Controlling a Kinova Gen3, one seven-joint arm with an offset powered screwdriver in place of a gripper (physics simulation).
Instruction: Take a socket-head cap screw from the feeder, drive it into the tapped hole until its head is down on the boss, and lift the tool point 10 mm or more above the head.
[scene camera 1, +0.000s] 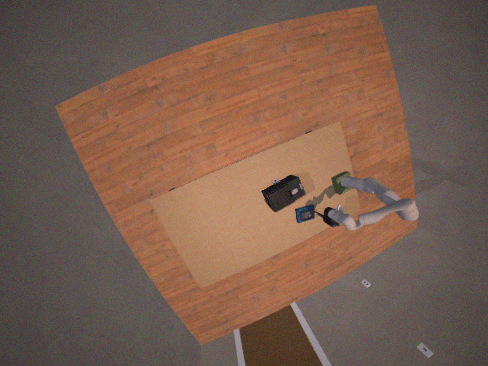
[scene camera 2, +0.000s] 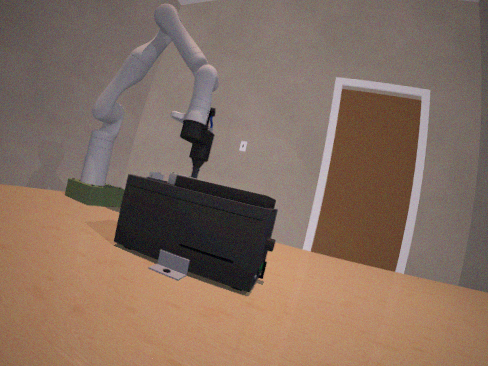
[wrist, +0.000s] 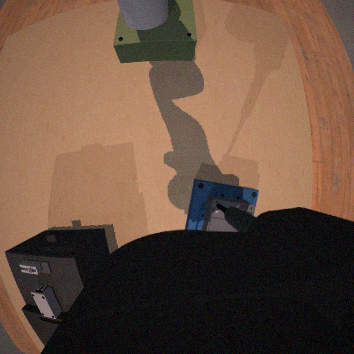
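Note:
The black feeder box (scene camera 1: 283, 196) (scene camera 2: 195, 227) (wrist: 67, 275) stands upright on the tan mat. No loose screw can be made out on it. A blue fixture plate (scene camera 1: 298, 219) (wrist: 197, 212) with a grey block (scene camera 1: 306, 214) (wrist: 220, 226) on top lies beside the feeder; in scene camera 2 the feeder hides it. My screwdriver tool (scene camera 1: 315, 212) (scene camera 2: 195, 175) (wrist: 219, 205) points down, its tip over or at the grey block near the block's edge. The tapped hole, the boss and any screw at the tip are too small and dark to tell.
The arm's green base block (scene camera 1: 337, 185) (scene camera 2: 92, 194) (wrist: 155, 52) stands on the mat (scene camera 1: 225, 225). A small grey angle bracket (scene camera 1: 276, 181) (scene camera 2: 173, 262) stands by the feeder's far side from the fixture. The feeder's tall body stands near the tool.

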